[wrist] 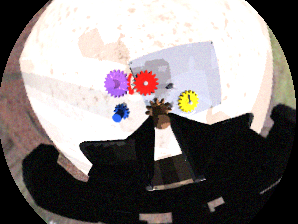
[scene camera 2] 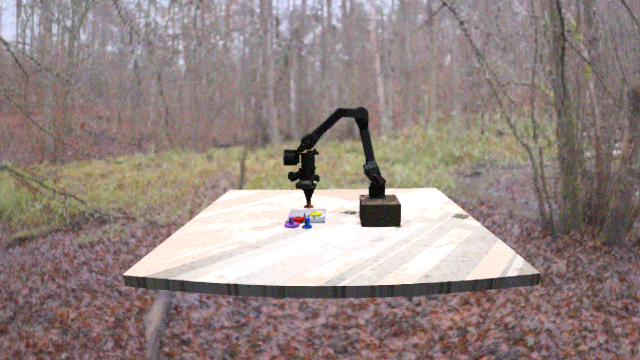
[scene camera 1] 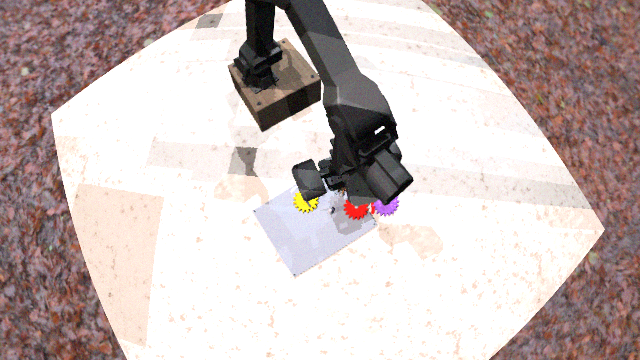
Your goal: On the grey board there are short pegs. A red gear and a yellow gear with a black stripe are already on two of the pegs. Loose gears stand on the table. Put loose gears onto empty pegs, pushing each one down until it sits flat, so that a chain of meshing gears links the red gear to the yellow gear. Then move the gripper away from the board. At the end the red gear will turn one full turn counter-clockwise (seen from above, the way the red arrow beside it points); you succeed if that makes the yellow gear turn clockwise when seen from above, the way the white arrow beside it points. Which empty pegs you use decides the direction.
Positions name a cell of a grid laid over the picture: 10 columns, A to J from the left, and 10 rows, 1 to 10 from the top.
Labels:
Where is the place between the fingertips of my gripper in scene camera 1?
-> F6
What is my gripper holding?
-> A small brown gear.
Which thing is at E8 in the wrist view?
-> My gripper.

